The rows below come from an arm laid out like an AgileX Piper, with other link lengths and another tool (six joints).
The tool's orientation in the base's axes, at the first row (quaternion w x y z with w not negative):
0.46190 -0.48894 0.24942 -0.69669
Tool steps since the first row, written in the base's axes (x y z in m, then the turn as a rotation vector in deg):
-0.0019 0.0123 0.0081 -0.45 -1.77 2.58
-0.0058 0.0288 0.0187 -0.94 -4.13 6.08
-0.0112 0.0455 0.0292 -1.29 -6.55 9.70
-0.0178 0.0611 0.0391 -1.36 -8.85 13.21
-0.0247 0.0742 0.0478 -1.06 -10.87 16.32
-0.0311 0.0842 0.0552 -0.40 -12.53 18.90
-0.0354 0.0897 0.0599 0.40 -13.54 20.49
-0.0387 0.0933 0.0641 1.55 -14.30 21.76
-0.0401 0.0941 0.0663 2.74 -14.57 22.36
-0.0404 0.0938 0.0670 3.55 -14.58 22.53
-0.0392 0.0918 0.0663 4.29 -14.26 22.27
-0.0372 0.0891 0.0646 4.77 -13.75 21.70
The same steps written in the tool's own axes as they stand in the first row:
-0.0071 -0.0128 0.0028 2.78 -1.45 0.43
-0.0166 -0.0302 0.0051 6.50 -3.38 1.13
-0.0262 -0.0482 0.0061 10.31 -5.33 2.00
-0.0349 -0.0658 0.0057 13.94 -7.13 3.09
-0.0420 -0.0814 0.0042 17.11 -8.59 4.39
-0.0469 -0.0943 0.0024 19.68 -9.64 5.84
-0.0492 -0.1023 0.0009 21.22 -10.14 7.10
-0.0502 -0.1086 -0.0001 22.35 -10.35 8.57
-0.0498 -0.1113 -0.0004 22.75 -10.24 9.87
-0.0492 -0.1118 -0.0004 22.76 -10.04 10.67
-0.0478 -0.1099 0.0002 22.29 -9.68 11.28
-0.0464 -0.1065 0.0010 21.53 -9.26 11.54

